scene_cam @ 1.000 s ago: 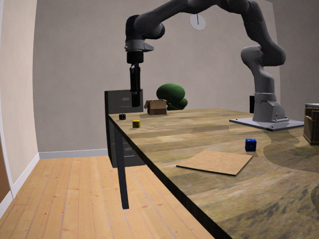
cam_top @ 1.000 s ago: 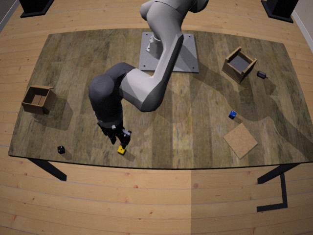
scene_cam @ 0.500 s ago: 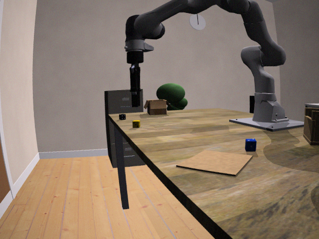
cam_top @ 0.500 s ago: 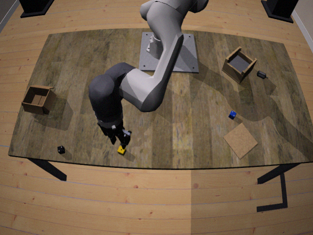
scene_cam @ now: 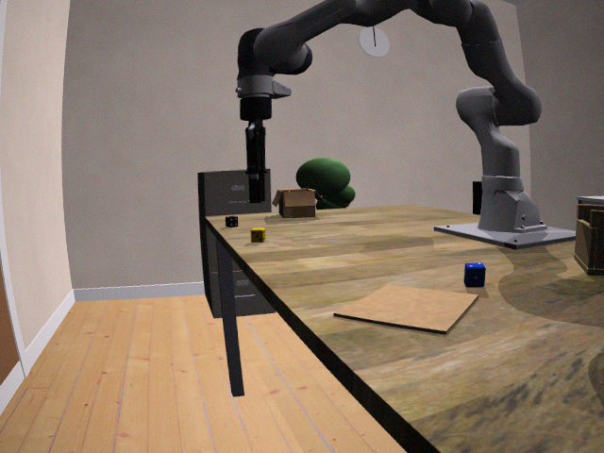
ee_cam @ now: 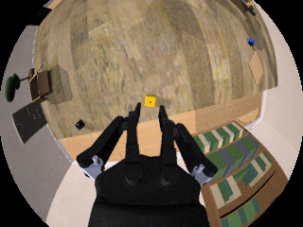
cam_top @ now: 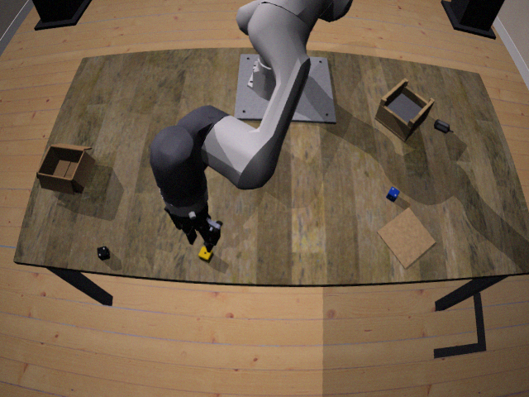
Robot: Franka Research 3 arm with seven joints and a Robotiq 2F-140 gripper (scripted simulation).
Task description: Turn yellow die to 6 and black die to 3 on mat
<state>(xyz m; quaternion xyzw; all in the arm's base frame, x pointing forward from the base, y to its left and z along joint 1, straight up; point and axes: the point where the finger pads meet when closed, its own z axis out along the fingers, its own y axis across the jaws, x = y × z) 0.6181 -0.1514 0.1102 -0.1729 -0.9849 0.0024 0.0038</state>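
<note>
My hand is 110 mm above the yellow die. Round my hand: cardboard box 220 mm behind, 510 mm to the right, 80 mm below; blue die 220 mm behind, 530 mm to the left, 110 mm below; black die 30 mm ahead, 300 mm to the right, 110 mm below.
</note>
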